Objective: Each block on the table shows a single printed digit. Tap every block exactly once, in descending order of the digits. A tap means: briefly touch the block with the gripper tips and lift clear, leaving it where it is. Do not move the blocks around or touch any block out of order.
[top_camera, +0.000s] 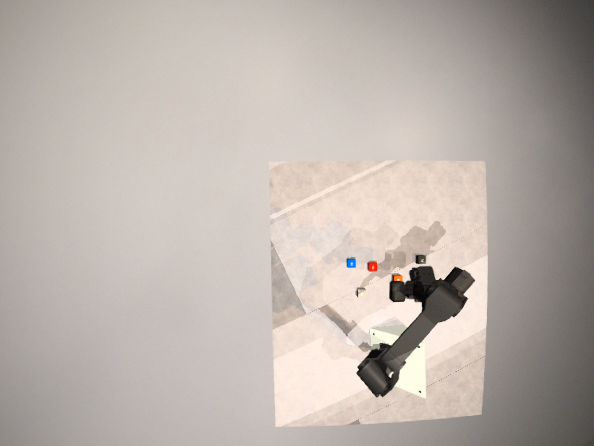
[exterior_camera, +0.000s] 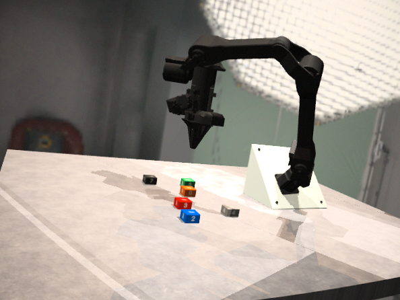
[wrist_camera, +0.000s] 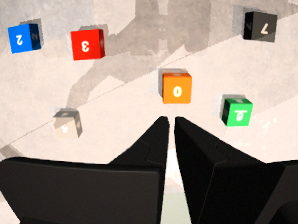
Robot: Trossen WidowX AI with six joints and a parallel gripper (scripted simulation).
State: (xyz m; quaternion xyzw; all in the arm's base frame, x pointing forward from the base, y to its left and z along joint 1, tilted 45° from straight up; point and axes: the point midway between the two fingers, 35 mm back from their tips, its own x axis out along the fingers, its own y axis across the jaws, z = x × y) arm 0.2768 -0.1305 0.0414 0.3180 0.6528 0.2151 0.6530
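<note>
My gripper tip is now 120 mm above the orange block, 20 mm to the left of it and 20 mm past it. From my gripper tip the other things lie so: green block: 120 mm below, 100 mm to the right, 60 mm behind; red block 3: 120 mm below, 80 mm to the left, 50 mm ahead; black block: 120 mm to the right, 120 mm below, 50 mm ahead.
</note>
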